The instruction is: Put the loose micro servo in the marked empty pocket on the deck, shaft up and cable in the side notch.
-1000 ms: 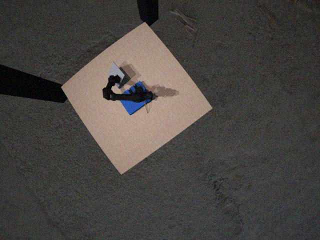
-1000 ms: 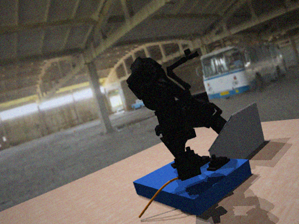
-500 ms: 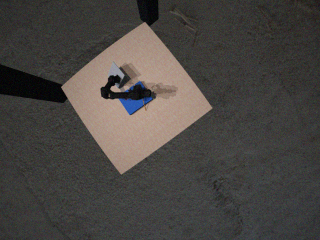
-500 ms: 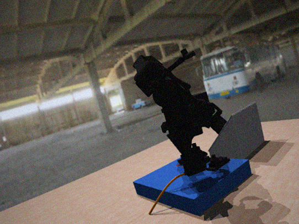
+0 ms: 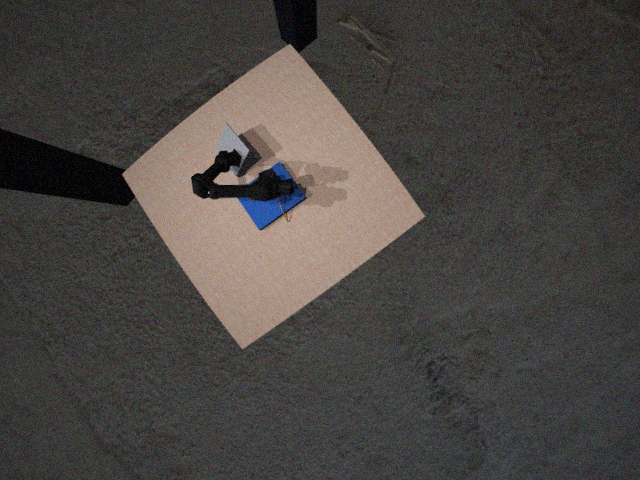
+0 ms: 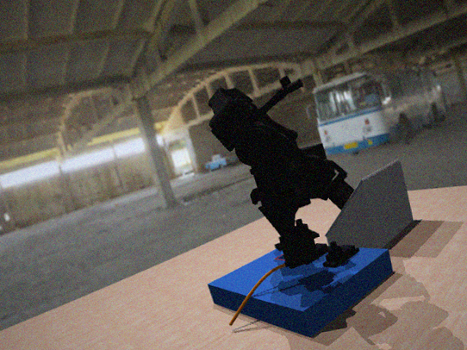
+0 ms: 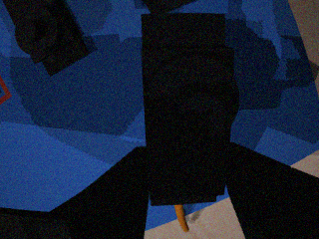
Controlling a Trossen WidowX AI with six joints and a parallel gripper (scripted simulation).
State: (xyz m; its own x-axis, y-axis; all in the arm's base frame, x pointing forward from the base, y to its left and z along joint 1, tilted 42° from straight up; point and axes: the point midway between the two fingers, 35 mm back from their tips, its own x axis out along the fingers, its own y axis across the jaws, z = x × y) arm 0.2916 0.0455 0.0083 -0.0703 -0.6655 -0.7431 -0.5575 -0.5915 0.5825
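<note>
My gripper tip is 10 cm above the blue deck, 5 cm to the left of it and 1 cm short of it.
</note>
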